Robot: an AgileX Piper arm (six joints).
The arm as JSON. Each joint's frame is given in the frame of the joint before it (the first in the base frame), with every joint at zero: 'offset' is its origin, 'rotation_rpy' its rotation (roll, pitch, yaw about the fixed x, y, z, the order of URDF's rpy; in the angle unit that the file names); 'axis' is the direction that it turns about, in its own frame. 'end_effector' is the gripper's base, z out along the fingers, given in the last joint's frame.
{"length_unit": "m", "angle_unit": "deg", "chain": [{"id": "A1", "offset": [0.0, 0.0, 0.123], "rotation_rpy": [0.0, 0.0, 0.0], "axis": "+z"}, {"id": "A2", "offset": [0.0, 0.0, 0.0], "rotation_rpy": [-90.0, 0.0, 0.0], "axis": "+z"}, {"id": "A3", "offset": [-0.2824, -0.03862, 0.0], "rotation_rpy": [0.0, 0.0, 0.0], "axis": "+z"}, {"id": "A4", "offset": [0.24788, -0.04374, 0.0], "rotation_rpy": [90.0, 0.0, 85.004], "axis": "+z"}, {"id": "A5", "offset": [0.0, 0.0, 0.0], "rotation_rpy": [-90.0, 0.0, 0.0], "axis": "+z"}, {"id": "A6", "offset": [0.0, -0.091, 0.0], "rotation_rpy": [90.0, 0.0, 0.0], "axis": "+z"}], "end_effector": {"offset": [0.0, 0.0, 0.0], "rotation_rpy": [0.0, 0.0, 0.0]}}
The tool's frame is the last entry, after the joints.
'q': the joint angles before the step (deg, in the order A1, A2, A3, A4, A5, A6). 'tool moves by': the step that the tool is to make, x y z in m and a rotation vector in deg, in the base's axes. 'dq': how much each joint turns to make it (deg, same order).
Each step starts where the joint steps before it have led.
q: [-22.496, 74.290, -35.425, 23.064, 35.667, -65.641]
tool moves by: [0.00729, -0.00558, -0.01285, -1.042, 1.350, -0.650]
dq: [0.042, 3.647, -0.001, -1.163, -3.129, 0.440]
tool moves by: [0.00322, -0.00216, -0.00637, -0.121, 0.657, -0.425]
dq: [0.001, 1.759, 0.001, -0.138, -1.320, 0.139]
